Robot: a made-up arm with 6 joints.
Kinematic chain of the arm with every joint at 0, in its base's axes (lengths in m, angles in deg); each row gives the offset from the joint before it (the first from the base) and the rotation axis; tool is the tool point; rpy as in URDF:
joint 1: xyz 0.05 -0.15 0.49 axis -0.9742 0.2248 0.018
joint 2: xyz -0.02 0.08 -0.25 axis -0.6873 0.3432 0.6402
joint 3: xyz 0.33 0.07 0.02 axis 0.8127 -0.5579 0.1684
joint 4: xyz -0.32 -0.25 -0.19 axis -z
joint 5: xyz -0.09 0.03 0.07 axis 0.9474 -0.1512 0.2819
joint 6: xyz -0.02 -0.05 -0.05 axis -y
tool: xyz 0.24 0.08 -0.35 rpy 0 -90 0
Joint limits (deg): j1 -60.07..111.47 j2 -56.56..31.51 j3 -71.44..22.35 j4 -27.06..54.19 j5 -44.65..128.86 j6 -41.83..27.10
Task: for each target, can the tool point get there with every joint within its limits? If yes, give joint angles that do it. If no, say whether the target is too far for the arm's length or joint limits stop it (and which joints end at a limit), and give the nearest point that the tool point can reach.
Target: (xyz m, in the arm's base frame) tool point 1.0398 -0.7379 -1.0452
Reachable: no: too far | nearest point 0.3233 -0.4190 -0.3838 | short by 1.026 m
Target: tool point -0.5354 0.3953 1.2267
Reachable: no: joint limits stop it (at a limit: joint 1, joint 2, joint 3, joint 4, joint 5) | nearest point -0.3239 0.1979 0.9551 | short by 0.397 m
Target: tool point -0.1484 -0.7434 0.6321
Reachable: yes | joints 76.63 -38.83 -29.61 33.26 -22.47 19.95
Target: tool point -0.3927 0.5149 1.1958
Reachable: no: joint limits stop it (at a limit: joint 2, joint 3, joint 4, joint 5) | nearest point -0.2537 0.2759 0.9367 | short by 0.379 m
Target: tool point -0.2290 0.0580 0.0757
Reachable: yes | joints 20.51 -1.08 -41.82 -8.46 78.69 -30.71
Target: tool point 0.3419 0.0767 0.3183
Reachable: yes | joints -5.73 -47.48 6.89 6.62 69.67 5.70
